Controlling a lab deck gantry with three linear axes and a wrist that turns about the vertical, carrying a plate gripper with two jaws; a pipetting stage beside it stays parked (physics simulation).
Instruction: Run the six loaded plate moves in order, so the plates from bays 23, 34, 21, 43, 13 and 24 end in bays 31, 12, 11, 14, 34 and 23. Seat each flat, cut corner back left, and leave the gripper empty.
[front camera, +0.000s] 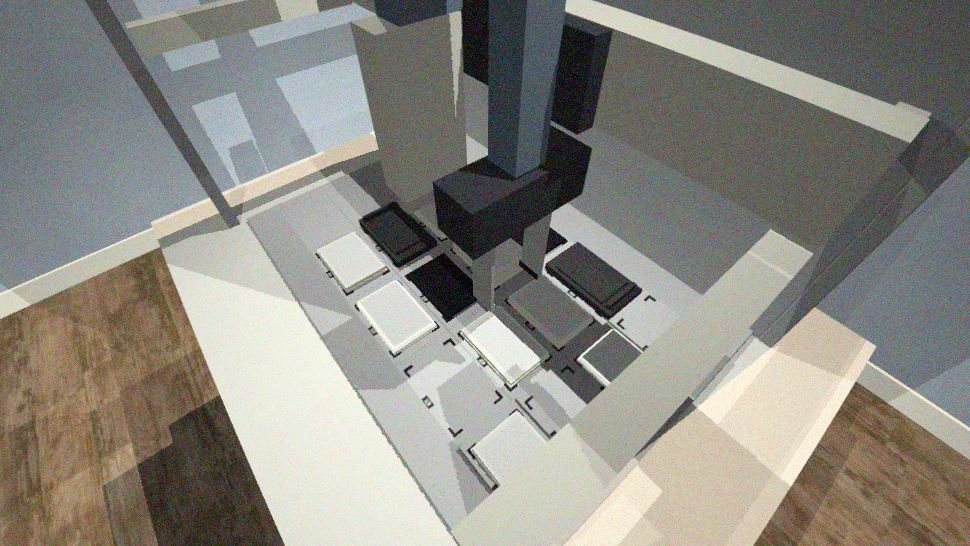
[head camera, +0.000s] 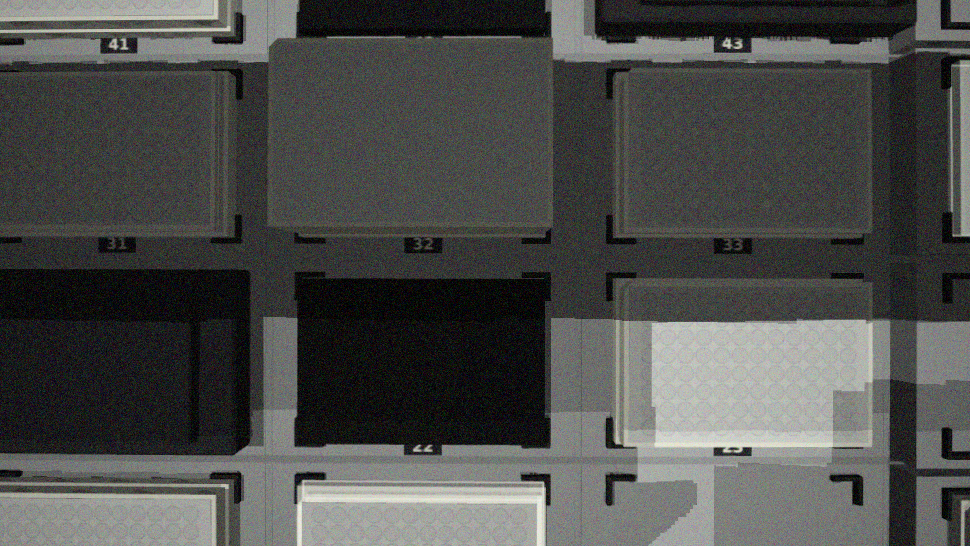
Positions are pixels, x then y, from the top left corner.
My gripper shows in the front camera view (507, 285); in the head camera view it is out of frame. A black block shows in the front camera view and in the head camera view. One and the same spot on the black block: (front camera: 446, 286) is (head camera: 436, 367). One and the same spot on a bay: (front camera: 531, 378) is (head camera: 873, 370).
